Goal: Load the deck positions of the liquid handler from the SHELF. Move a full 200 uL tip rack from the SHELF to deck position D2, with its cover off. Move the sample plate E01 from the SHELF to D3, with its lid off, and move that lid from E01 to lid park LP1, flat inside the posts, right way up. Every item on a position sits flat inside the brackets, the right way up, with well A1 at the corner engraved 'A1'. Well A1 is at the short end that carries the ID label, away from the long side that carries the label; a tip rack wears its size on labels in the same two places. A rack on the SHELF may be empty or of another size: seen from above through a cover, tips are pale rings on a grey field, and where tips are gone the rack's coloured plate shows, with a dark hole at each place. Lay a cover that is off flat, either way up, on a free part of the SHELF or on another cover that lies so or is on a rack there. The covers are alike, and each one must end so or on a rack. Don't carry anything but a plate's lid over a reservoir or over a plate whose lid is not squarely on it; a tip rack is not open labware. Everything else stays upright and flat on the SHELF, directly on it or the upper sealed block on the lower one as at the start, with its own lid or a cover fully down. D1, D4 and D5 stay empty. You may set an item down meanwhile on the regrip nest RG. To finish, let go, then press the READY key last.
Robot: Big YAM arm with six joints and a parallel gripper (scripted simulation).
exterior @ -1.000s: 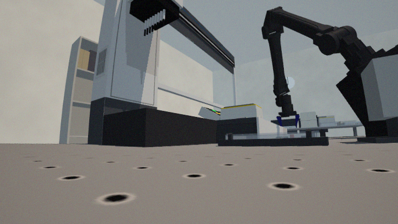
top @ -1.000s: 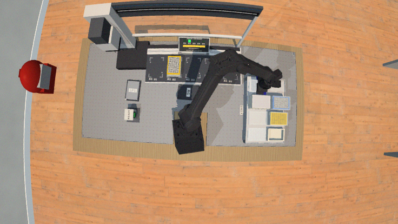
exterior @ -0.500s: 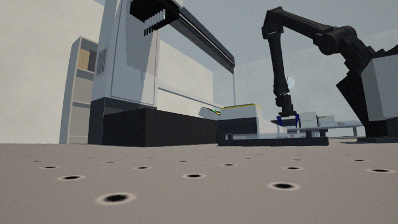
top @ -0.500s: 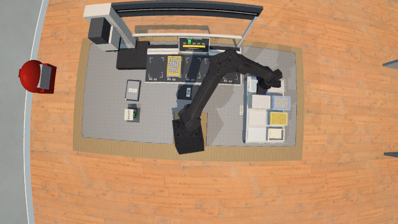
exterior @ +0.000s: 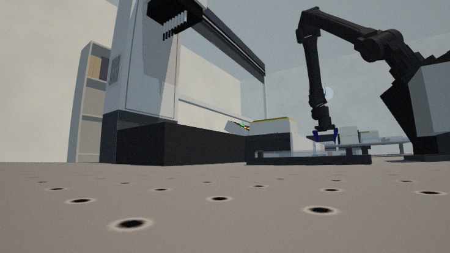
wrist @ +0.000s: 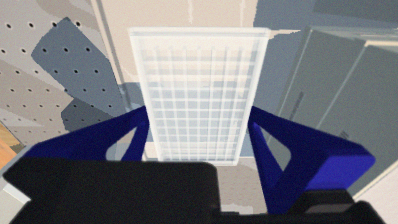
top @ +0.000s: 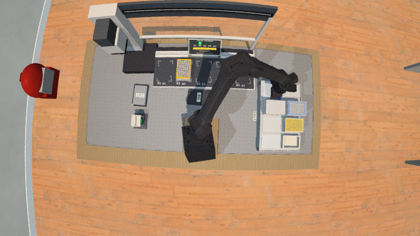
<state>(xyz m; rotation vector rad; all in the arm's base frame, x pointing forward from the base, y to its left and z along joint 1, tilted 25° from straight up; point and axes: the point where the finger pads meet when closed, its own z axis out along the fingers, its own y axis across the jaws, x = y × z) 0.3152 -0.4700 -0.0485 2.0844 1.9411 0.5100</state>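
The white sealed block lies 11 cm behind my hand, 1 cm to the left of it and 4 cm above it. The rest, counted from my hand: shelf: 17 cm behind, 6 cm to the right, 2 cm below; then shelf label: 16 cm behind, 11 cm to the left, 8 cm below; then sample plate: 1 cm below.
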